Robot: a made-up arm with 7 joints.
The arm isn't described. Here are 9 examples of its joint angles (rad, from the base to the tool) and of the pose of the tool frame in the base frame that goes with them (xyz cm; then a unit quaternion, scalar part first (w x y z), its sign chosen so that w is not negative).
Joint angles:
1: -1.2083 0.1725 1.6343 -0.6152 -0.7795 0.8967 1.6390
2: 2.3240 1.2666 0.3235 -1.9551 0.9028 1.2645 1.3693
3: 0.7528 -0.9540 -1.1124 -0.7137 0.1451 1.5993 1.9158
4: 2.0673 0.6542 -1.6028 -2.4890 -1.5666 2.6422 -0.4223
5: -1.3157 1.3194 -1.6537 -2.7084 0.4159 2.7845 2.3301
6: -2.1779 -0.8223 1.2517 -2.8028 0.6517 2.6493 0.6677
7: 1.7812 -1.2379 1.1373 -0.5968 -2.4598 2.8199 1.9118
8: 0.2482 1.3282 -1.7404 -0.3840 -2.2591 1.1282 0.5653
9: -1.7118 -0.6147 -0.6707 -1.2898 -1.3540 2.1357 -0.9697
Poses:
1: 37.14 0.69 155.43 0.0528 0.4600 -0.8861 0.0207
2: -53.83 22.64 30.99 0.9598 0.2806 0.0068 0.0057
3: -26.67 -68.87 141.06 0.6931 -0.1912 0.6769 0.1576
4: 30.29 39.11 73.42 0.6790 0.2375 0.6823 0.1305
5: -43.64 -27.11 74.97 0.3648 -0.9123 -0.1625 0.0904
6: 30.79 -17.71 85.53 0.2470 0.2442 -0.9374 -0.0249
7: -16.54 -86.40 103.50 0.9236 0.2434 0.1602 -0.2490
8: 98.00 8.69 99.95 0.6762 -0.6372 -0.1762 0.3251
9: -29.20 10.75 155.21 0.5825 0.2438 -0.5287 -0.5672
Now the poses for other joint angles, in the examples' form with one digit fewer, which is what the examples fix.
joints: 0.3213 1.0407 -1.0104 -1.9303 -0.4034 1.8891 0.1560
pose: 66.9 -28.7 57.2 0.658 0.562 -0.269 -0.423
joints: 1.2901 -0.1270 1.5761 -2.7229 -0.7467 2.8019 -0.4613
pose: -40.2 -3.8 80.9 0.028 0.263 -0.884 -0.387
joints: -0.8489 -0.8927 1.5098 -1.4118 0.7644 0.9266 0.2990
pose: 1.6 76.8 99.5 0.408 0.900 0.078 -0.132
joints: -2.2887 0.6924 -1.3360 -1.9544 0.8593 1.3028 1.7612
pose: -69.4 6.6 83.0 0.493 0.848 0.065 0.183
